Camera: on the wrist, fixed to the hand. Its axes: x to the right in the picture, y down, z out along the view.
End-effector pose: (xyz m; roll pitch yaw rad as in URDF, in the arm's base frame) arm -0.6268 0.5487 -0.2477 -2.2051 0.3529 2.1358
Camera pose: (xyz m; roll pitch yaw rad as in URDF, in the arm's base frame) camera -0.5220 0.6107 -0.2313 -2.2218 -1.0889 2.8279
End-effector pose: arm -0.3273 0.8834 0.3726 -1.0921 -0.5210 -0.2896
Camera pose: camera -0.3048 0.8074 0.2787 0.6432 -0.6565 -2.2726
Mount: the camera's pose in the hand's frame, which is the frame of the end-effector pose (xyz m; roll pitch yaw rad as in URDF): -0.0092 0.0608 -0.1064 0.0013 0.3338 -1.5406
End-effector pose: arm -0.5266 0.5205 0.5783 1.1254 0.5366 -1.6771
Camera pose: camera -0.4047 0.5108 0.5908 -1.3854 1.0519 1.6906
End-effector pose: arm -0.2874 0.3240 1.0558 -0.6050 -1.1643 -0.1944
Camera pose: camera -0.1830 0.2927 0.9991 1.1677 -0.1324 -2.0041
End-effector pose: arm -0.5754 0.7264 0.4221 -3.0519 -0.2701 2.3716
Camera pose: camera -0.5010 0.7519 0.5165 2.8501 -0.4155 -2.2509
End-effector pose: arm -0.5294 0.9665 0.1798 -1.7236 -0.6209 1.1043
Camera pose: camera -0.4191 0.9312 0.1387 1.3057 -0.9550 -1.7202
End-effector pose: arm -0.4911 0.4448 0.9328 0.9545 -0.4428 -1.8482
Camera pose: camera -0.3729 0.4145 0.9181 1.0550 1.0259 -2.4155
